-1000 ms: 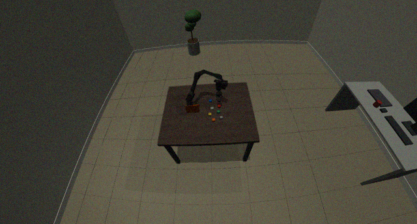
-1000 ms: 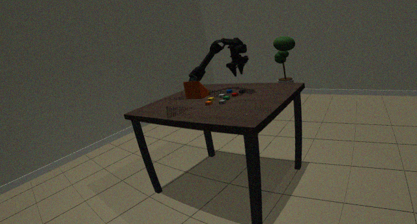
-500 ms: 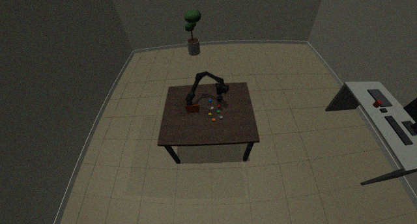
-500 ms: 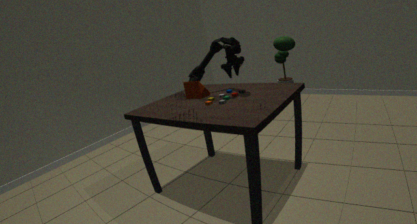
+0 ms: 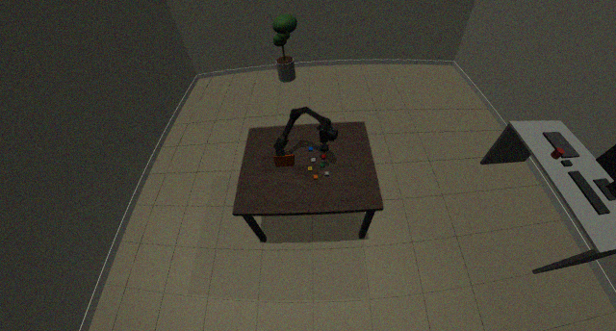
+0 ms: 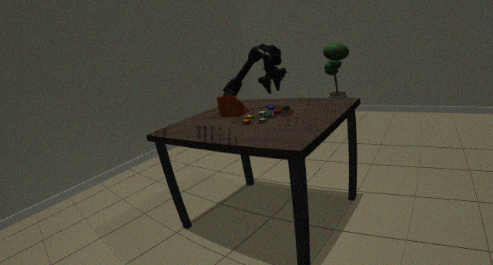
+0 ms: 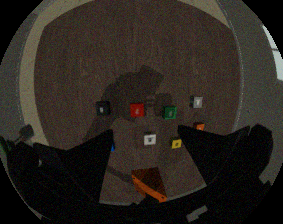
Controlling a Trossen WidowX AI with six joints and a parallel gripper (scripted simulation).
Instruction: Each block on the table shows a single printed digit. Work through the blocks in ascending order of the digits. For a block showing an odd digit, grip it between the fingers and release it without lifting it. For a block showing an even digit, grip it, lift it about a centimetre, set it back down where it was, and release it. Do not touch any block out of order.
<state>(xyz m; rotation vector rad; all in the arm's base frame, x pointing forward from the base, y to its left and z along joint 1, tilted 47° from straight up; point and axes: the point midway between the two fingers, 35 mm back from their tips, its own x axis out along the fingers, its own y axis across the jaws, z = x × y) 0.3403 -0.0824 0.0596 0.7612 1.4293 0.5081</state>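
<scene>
Now: the yellow block 13 cm behind my gripper tip, 12 cm below it and 9 cm to the right of it. From my gripper tip the other things lie so: green block 12 cm below, 7 cm to the right, 2 cm behind; then red block 12 cm below, 1 cm to the left; then white block 12 cm below, 9 cm behind, 1 cm to the right.
</scene>
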